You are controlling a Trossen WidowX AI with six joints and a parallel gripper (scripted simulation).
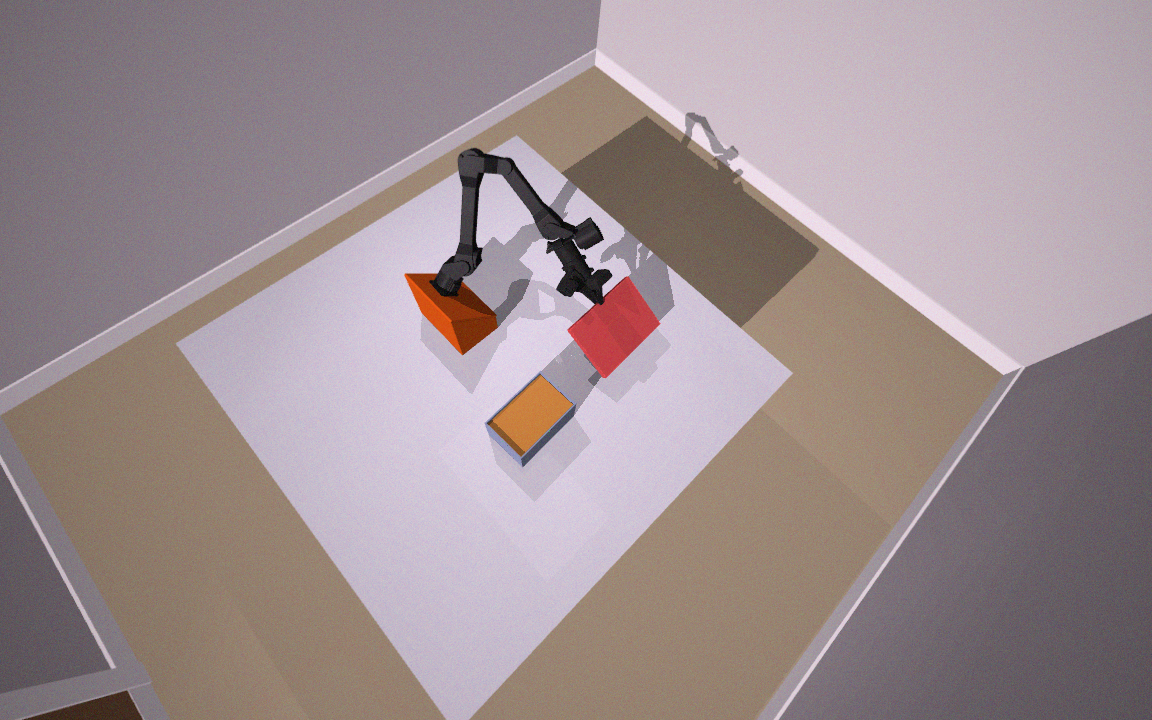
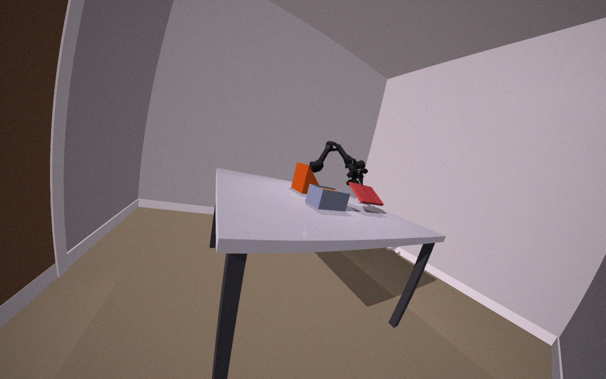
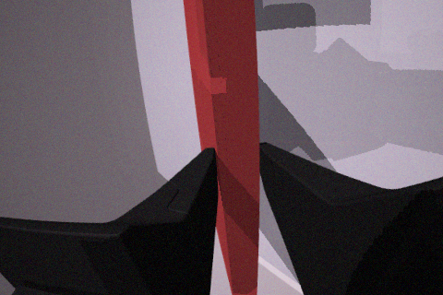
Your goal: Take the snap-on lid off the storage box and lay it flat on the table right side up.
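My gripper tip is now 7 cm short of the red lid, 1 cm to the right of it and 4 cm above it. From my gripper tip the other things lie so: grey-blue storage box 11 cm ahead, 34 cm to the right, 10 cm below.
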